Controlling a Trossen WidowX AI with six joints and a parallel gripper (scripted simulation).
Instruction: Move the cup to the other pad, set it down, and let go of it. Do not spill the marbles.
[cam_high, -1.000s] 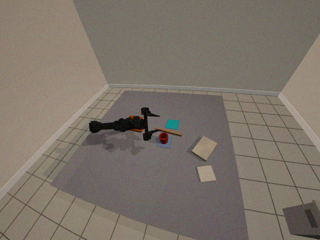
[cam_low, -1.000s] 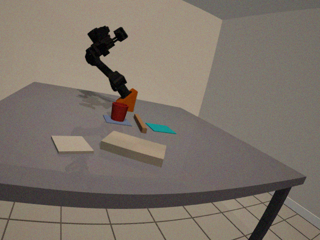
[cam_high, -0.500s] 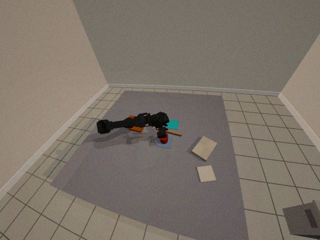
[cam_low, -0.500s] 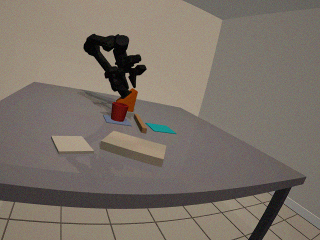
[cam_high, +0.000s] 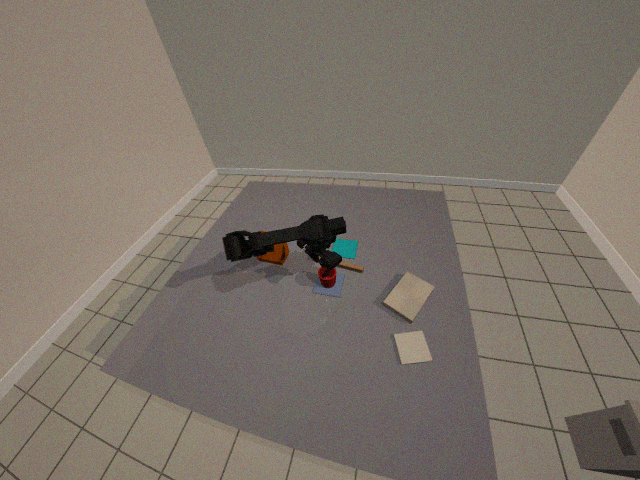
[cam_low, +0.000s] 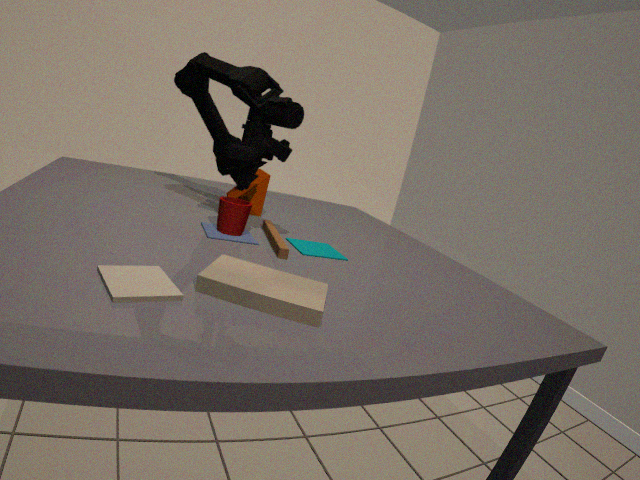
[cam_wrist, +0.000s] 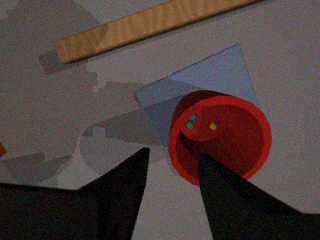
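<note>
Now: the red cup 3 cm ahead of my gripper tip, 2 cm to the right of it and 6 cm below it. Round my gripper tip: teal pad: 8 cm ahead, 18 cm to the left, 10 cm below; blue-grey pad: 3 cm ahead, 2 cm to the right, 10 cm below; wooden stick: 5 cm ahead, 8 cm to the left, 10 cm below.
</note>
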